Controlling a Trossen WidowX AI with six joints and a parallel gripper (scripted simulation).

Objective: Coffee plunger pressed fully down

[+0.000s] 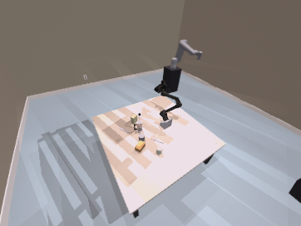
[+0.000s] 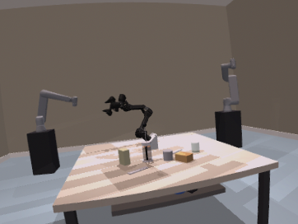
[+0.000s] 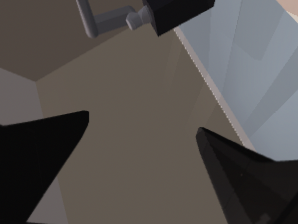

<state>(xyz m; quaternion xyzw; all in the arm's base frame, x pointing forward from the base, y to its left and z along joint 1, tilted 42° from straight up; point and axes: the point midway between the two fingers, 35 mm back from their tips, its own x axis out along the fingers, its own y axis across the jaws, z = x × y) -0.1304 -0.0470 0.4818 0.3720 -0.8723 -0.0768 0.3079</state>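
Right now my gripper tip is 49 cm short of the coffee press, 31 cm to the right of it and 29 cm above it. Also, from my gripper tip: orange block 59 cm ahead, 56 cm to the left, 40 cm below.
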